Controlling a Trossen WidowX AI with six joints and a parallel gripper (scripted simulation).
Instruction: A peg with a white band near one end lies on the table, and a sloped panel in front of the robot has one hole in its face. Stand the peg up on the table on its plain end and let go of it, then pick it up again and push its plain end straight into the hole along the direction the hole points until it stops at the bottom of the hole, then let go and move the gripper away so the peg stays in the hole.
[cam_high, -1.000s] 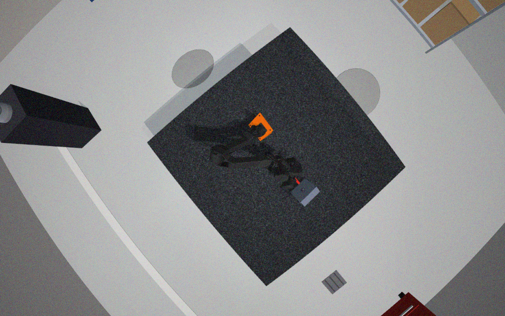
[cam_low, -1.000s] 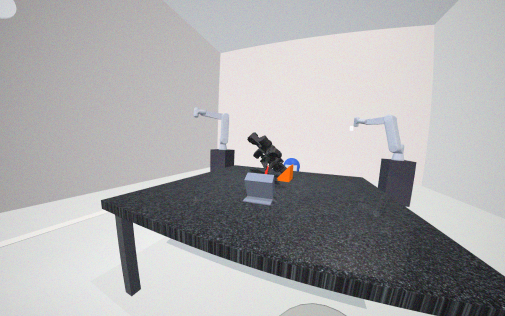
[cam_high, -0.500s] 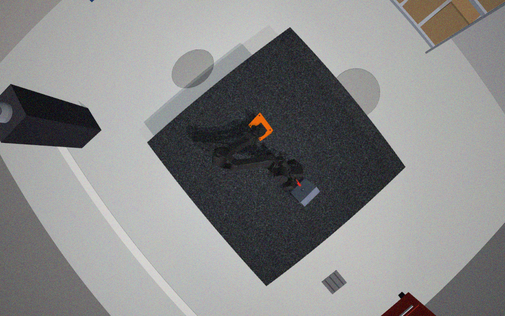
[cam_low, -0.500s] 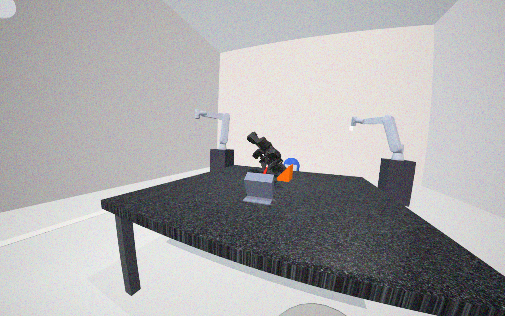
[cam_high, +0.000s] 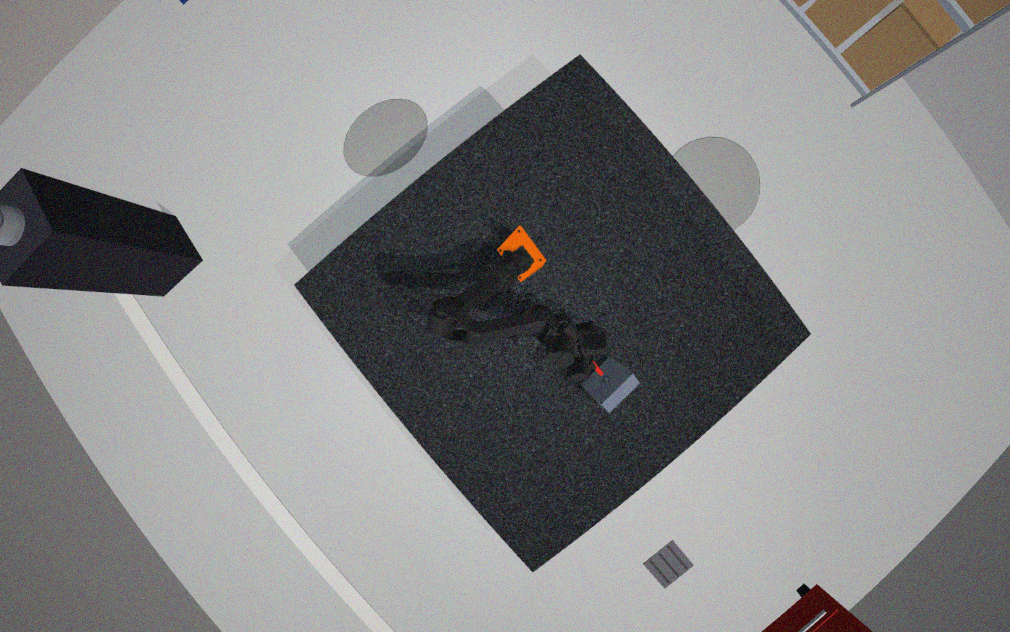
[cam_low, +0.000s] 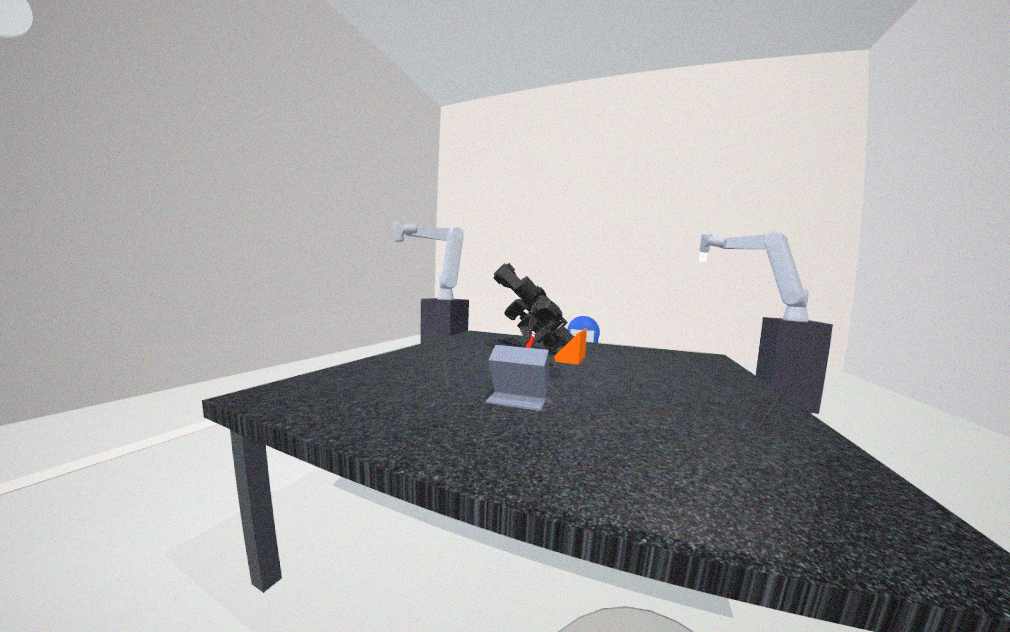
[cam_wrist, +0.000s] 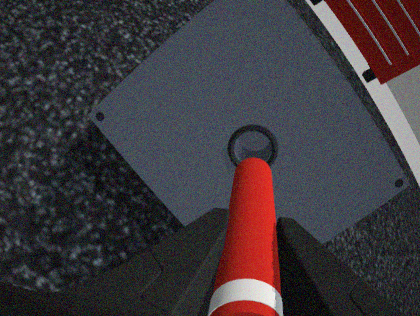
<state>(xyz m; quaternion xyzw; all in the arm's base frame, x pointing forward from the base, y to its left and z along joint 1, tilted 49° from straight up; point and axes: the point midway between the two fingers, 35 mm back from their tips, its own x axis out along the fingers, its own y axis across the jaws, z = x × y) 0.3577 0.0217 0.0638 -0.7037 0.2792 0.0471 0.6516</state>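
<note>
The sloped panel is 90 mm ahead of my gripper tip, 50 mm below it and 10 mm to the left of it. From my gripper tip the other things lie so: red peg (10 mm behind, 10 mm above).
</note>
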